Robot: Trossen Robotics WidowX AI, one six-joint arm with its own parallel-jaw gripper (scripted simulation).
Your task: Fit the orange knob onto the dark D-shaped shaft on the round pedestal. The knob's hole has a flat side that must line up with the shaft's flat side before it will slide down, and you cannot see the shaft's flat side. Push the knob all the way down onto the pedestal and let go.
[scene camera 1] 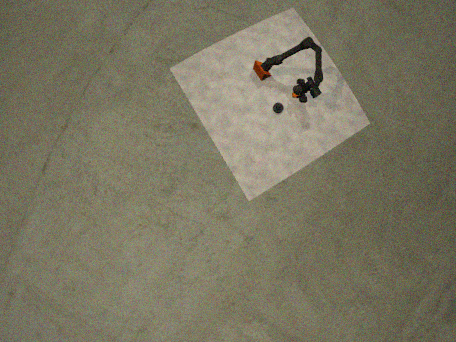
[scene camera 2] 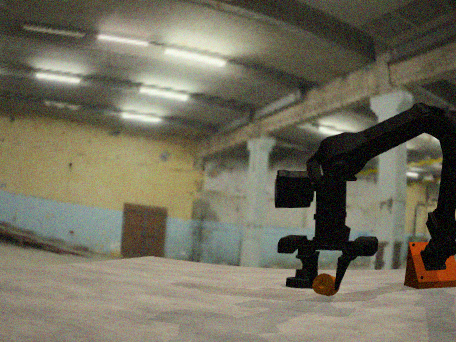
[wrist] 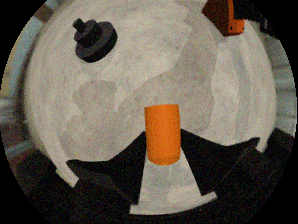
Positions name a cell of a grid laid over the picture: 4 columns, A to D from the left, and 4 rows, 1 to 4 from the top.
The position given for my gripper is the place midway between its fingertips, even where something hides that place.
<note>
I see my gripper (scene camera 2: C4), an orange knob (wrist: C3) and a round dark pedestal (wrist: B1).
My gripper is seen too in the wrist view (wrist: C3).
</note>
